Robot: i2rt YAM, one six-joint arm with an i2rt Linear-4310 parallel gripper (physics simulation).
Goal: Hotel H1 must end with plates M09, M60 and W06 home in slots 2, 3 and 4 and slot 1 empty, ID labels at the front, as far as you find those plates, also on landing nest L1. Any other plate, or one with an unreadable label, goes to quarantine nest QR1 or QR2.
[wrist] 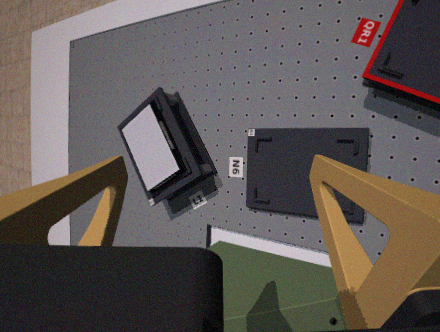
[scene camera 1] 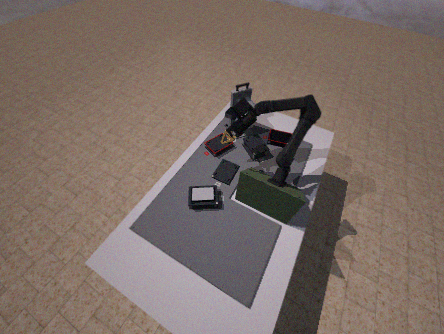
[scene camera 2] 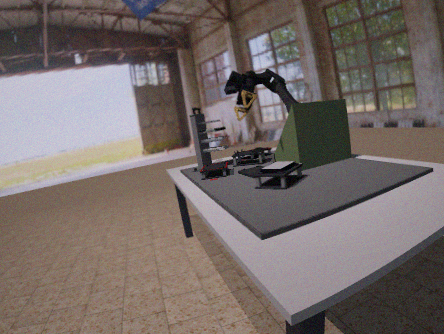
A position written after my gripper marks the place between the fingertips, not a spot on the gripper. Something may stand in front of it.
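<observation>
There's a dark nest N6 [wrist: 279, 160] in the view, and my gripper [wrist: 218, 165] is there too, open and holding nothing.
</observation>
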